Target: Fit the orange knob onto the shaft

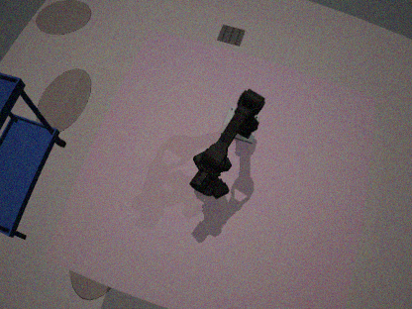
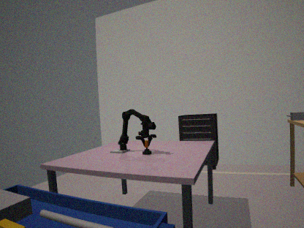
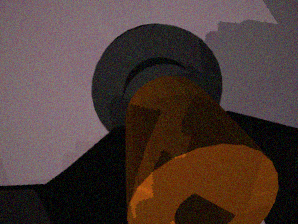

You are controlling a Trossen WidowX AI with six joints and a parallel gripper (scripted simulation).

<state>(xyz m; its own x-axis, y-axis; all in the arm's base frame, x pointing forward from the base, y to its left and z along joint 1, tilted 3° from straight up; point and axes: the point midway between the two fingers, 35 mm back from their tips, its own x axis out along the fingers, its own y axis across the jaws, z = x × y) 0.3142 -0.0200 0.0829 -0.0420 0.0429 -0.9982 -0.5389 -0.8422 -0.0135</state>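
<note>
My gripper tip is 20 mm below the orange knob. The rest, counted from my gripper tip: dark round pedestal: 40 mm below.
</note>
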